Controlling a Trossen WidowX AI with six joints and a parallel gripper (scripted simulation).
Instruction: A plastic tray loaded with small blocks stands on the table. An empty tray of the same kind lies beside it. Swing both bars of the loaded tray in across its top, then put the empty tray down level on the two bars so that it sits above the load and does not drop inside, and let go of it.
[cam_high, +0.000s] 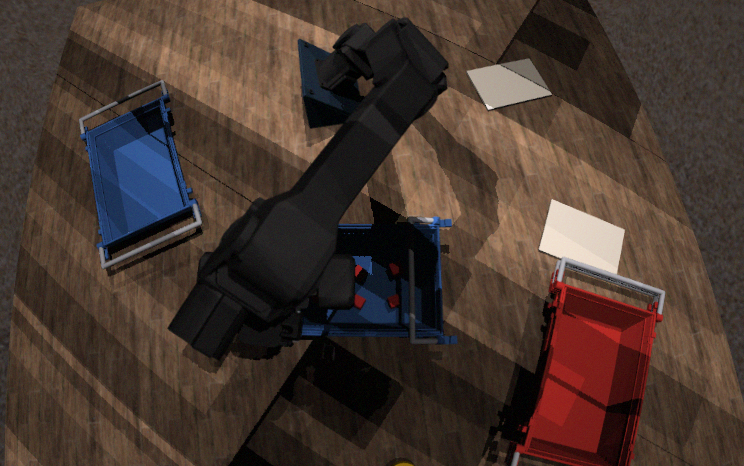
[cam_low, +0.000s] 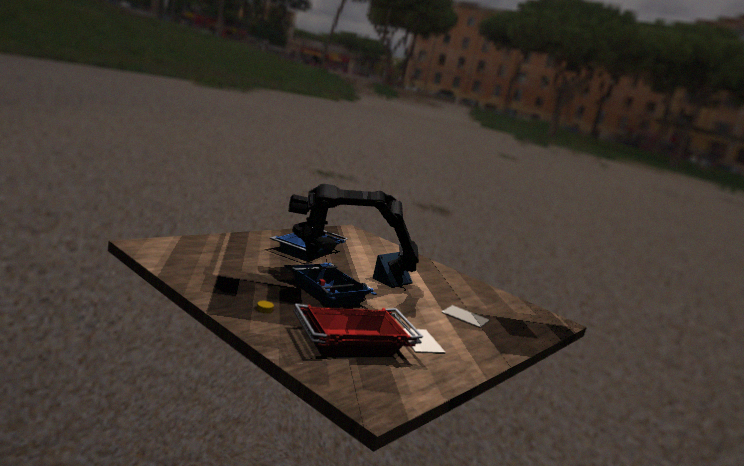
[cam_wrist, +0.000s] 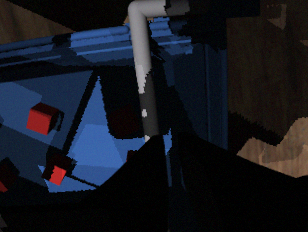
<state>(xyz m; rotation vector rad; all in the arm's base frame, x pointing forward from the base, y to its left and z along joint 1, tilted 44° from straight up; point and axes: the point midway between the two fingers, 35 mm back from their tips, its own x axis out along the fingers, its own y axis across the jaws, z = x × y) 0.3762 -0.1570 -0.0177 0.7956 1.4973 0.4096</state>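
Now: the blue tray 290 mm behind my gripper tip, 250 mm to the right of it and 50 mm below it. Also, from my gripper tip: yellow block 290 mm ahead, 100 mm to the left, 80 mm below.
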